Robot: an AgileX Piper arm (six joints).
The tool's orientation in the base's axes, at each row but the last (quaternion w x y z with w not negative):
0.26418 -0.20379 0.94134 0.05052
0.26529 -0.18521 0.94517 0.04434
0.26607 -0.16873 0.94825 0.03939
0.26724 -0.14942 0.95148 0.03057
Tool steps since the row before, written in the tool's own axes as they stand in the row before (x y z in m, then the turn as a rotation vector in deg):
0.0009 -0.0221 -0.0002 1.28 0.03 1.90
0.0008 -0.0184 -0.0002 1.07 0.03 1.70
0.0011 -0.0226 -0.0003 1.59 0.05 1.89
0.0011 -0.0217 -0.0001 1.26 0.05 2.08
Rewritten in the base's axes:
0.0083 -0.0205 0.0000 -0.10 -0.04 -2.29
0.0061 -0.0174 0.0000 -0.03 -0.01 -2.01
0.0067 -0.0216 0.0000 -0.36 -0.12 -2.44
0.0056 -0.0210 0.0000 0.00 0.00 -2.43

